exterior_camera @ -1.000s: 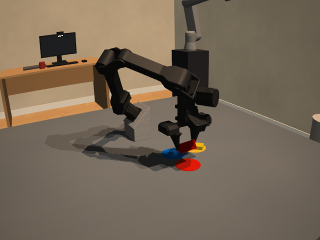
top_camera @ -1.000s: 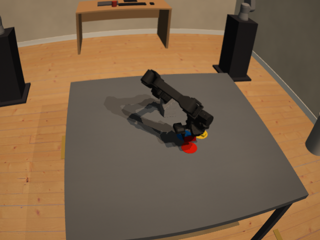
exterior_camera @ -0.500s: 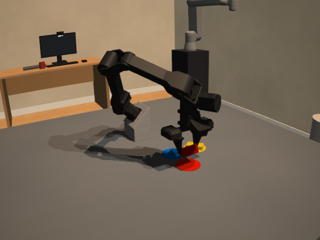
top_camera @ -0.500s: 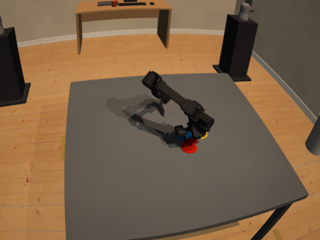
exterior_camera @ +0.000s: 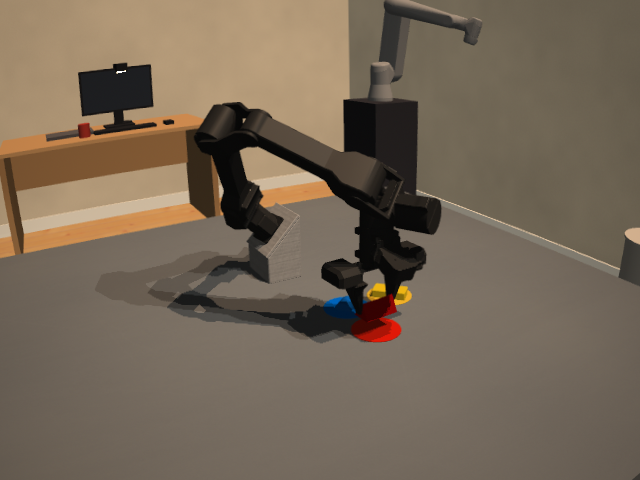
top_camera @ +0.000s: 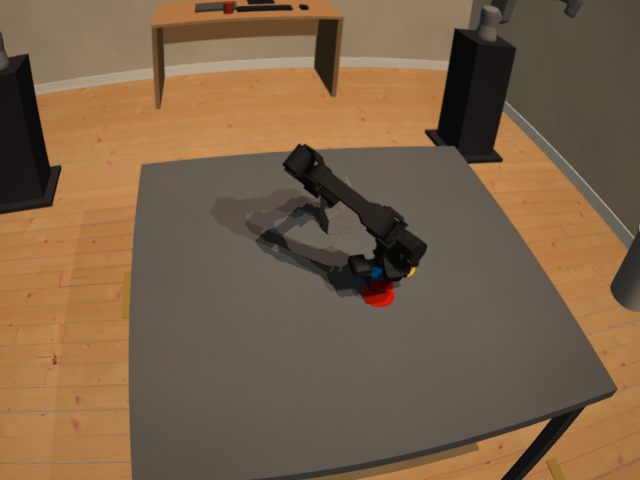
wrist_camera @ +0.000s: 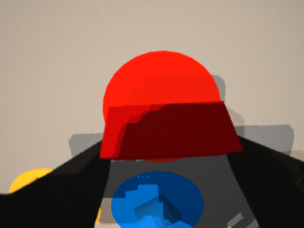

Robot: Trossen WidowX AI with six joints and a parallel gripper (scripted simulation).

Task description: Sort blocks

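My gripper is now 8 cm above the red circle. Round my hand: blue block: 10 cm behind, 7 cm below, 1 cm to the left; then red block: 3 cm below; then blue circle: 10 cm behind, 8 cm below, 1 cm to the left.
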